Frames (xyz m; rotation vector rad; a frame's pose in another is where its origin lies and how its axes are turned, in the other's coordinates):
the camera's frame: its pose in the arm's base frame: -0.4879 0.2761 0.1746 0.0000 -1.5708 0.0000
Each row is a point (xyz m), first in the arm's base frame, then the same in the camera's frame.
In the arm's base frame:
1: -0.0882 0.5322 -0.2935
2: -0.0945 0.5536 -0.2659
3: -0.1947 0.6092 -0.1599
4: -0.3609 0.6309 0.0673
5: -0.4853 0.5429 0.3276
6: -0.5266 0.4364 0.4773
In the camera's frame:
1: -0.4681 0.2561 -0.3997
2: -0.4405 0.2775 -0.3934
3: -0.3345 0.3331 -0.2932
4: -0.1073 0.3548 -0.1270
5: 0.1530 0.2668 -0.0026
6: 0.3027 0.1603 0.0387

